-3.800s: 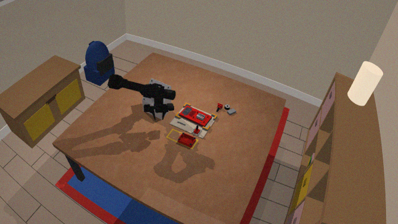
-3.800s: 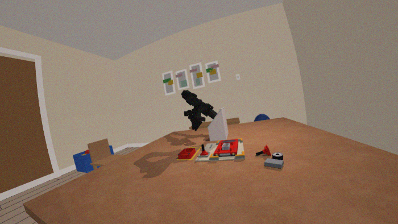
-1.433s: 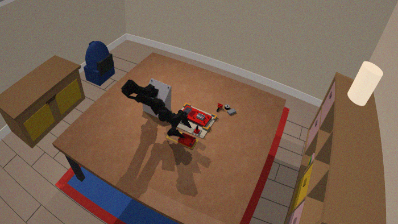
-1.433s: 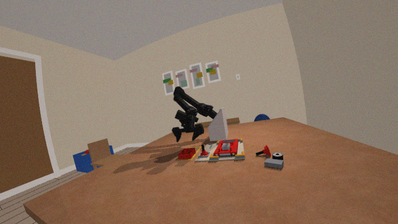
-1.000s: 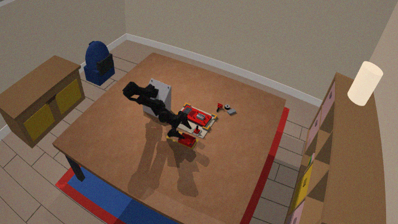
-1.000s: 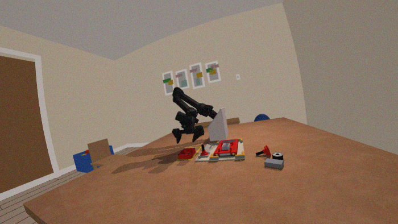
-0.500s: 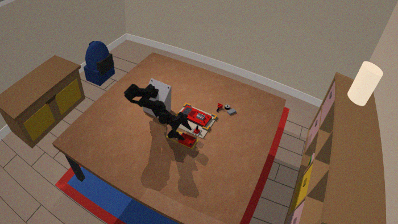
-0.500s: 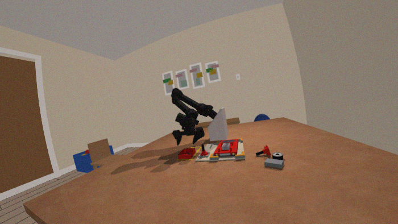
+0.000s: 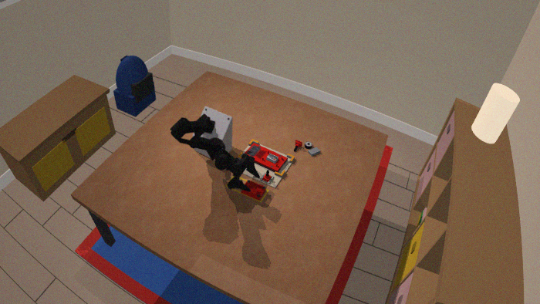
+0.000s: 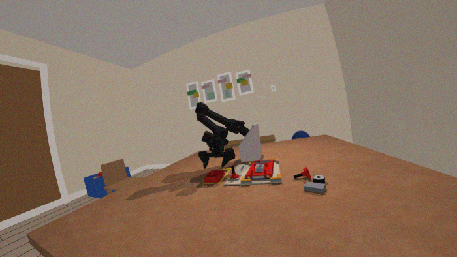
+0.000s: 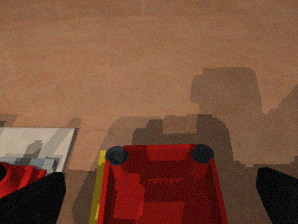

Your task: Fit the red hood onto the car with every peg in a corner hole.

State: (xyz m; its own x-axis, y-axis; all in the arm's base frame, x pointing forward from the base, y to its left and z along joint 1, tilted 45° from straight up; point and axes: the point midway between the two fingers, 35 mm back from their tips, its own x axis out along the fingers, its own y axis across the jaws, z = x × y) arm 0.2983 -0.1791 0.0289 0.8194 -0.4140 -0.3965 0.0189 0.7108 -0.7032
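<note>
The red hood is 5 cm below my gripper tip and 1 cm behind it. Round my gripper tip: grey engine block: 22 cm to the left, 3 cm below; then black wheel: 42 cm to the left, 12 cm ahead, 5 cm below; then grey jig: 20 cm to the left, 4 cm below, 3 cm behind.
</note>
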